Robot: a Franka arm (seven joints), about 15 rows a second.
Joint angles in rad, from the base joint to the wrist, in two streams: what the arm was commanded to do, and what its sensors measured. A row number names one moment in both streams.
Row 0, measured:
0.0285 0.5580 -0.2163 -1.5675 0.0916 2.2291 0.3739
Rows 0 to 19, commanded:
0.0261 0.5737 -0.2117 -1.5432 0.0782 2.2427 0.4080
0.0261 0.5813 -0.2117 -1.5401 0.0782 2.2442 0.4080
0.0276 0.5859 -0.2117 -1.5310 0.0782 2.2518 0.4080
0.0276 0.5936 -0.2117 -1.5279 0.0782 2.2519 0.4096
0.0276 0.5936 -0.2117 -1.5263 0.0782 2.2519 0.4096
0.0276 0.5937 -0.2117 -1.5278 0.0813 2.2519 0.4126
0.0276 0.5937 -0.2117 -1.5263 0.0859 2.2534 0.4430
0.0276 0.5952 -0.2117 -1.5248 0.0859 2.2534 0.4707
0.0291 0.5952 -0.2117 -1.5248 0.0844 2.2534 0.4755
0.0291 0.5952 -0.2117 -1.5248 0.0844 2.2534 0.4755
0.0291 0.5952 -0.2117 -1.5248 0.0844 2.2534 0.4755
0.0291 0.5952 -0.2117 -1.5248 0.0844 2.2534 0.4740
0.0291 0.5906 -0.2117 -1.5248 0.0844 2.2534 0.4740
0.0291 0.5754 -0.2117 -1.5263 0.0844 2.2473 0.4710
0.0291 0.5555 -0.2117 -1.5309 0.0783 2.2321 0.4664
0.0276 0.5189 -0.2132 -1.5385 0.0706 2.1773 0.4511
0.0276 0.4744 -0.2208 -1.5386 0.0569 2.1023 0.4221
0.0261 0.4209 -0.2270 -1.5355 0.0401 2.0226 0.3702
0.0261 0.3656 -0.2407 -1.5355 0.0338 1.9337 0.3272
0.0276 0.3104 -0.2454 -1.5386 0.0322 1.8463 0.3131
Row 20, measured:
0.0290 0.4900 -0.2286 -1.5066 0.0627 2.0529 0.3917
